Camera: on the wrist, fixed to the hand. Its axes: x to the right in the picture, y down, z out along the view.
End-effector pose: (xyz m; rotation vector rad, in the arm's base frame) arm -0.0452 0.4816 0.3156 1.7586 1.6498 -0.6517
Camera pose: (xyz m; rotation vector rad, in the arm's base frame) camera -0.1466 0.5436 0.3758 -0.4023 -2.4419 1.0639
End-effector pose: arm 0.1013 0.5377 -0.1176 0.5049 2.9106 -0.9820
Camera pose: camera 0.0890 0.5187 0.0137 1.1431 -1.6921 0.9851
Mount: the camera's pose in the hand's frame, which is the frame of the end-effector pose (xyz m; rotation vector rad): -0.0109 -0.0949 -0.0929 0.4876 0.4442 -1.5196
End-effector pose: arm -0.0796 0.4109 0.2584 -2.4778 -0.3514 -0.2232
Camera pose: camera -0.1257 0.4261 0.3825 -1.1747 -1.7374 -1.0783
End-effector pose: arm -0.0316 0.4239 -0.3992 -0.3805 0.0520 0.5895
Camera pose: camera 0.0172 0.3117 -0.4520 0.0070 0.2919 -1.0089
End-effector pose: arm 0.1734 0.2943 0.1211 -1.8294 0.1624 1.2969
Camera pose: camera 0.2859 0.2839 0.1917 -1.1827 -0.5464 -0.2137
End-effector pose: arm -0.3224 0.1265 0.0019 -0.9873 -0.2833 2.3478
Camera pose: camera -0.2102 0.1952 -0.0195 -0.6020 -0.1546 0.7291
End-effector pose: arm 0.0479 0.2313 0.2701 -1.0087 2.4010 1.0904
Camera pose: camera 0.1235 0.1229 0.2870 -2.2762 1.1914 -0.2716
